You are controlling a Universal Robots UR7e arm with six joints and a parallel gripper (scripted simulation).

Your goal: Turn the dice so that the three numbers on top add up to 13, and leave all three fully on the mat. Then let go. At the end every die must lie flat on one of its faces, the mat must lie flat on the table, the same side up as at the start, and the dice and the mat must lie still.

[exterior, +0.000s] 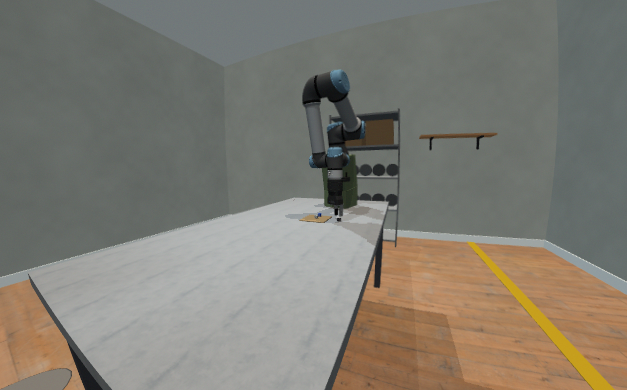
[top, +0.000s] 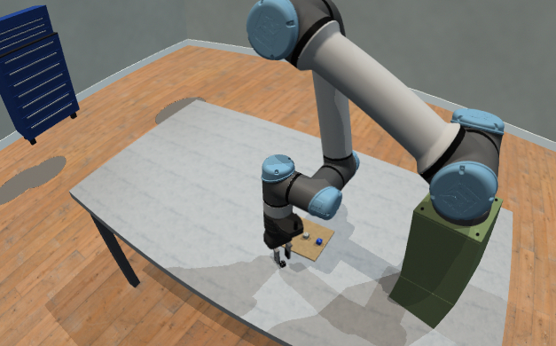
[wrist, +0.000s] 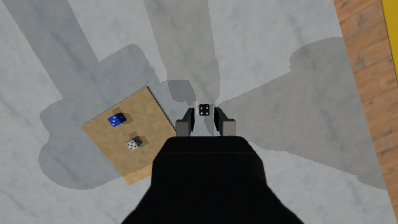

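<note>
The black die lies 40 mm below my hand. From my hand the other things lie so: blue die 130 mm to the right, 50 mm behind, 30 mm below; tan mat 130 mm to the right, 40 mm below, 10 mm behind; white die 130 mm to the right, 30 mm below, 10 mm behind.
</note>
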